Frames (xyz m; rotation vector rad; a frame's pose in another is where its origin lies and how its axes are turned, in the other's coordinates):
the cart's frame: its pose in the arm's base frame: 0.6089 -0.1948 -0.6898 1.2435 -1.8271 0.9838
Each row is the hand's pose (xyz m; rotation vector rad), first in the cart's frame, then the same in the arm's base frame.
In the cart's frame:
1: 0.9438 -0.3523 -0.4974 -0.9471 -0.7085 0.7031
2: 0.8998 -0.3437 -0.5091 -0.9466 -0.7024 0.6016
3: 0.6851 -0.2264 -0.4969 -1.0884 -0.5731 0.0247
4: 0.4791 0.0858 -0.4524 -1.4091 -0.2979 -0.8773
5: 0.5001 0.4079 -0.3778 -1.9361 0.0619 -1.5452
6: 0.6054 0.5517 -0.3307 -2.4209 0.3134 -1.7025
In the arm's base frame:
1: 0.7378 -0.2333 0.4256 0.3261 -2.8600 -0.1671
2: 0.7439 -0.2028 0.3913 0.4323 -2.7934 -0.1964
3: 0.6928 -0.0963 0.1767 0.7975 -2.2694 -0.4560
4: 0.4501 0.0267 -0.0838 0.9870 -1.3202 -0.9046
5: 0.1286 0.0326 -0.1637 0.6723 -0.4865 -1.3196
6: -0.0444 -0.0163 -0.1227 0.2576 -0.1233 -1.5362

